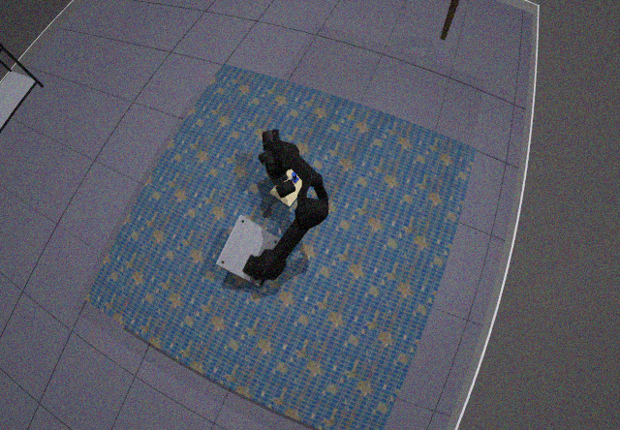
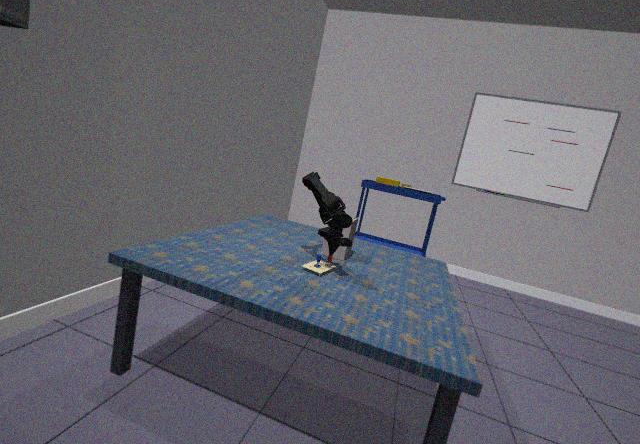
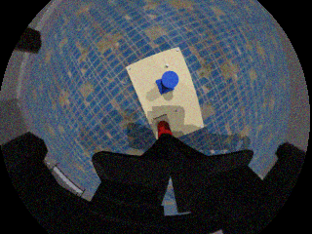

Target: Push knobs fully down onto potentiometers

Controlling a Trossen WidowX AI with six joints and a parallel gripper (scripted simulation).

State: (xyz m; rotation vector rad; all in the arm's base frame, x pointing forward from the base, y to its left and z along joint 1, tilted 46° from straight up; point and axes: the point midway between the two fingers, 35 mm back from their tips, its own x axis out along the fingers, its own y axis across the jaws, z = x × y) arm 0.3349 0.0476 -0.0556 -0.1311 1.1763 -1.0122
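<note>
My gripper tip is now 20 mm above the red knob. Also, from my gripper tip: blue knob 50 mm ahead, 40 mm to the right, 20 mm below.
</note>
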